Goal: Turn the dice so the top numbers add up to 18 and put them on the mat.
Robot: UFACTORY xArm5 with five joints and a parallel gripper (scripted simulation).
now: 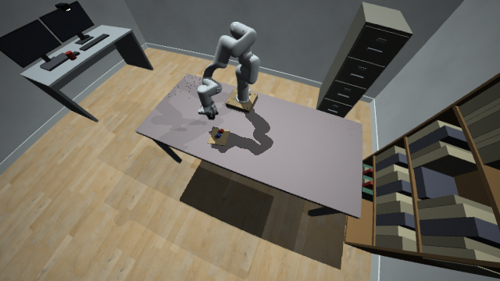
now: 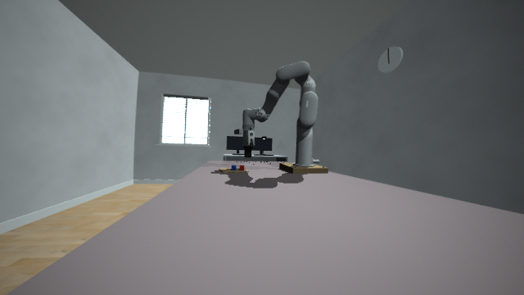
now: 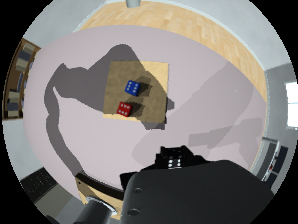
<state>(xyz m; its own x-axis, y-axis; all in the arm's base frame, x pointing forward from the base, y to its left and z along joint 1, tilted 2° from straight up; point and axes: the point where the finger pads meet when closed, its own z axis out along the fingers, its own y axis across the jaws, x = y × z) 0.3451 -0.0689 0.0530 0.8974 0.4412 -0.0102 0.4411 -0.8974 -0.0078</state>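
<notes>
Now: the blue die 7 cm ahead of my hand, 11 cm to the left of it and 8 cm below it. Round my hand: tan mat 8 cm ahead, 11 cm to the left, 9 cm below; then black die 1 cm below; then red die 3 cm ahead, 11 cm to the left, 8 cm below.
</notes>
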